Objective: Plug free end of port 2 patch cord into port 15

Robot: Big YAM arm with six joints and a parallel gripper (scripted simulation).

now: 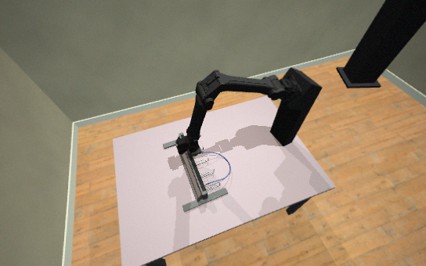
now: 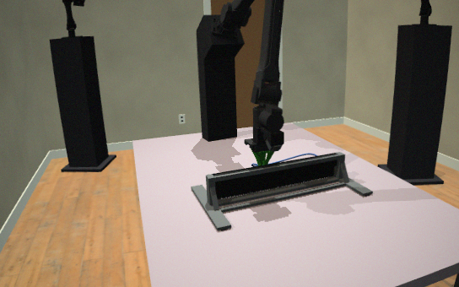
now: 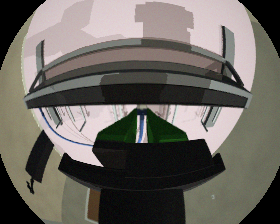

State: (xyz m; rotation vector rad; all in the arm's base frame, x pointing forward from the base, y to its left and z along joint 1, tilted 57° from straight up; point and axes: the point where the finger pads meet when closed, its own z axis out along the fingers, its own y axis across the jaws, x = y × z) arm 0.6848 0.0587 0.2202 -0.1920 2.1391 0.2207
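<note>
Now: hand 20 mm short of the plug and 10 mm to the right of it.
</note>
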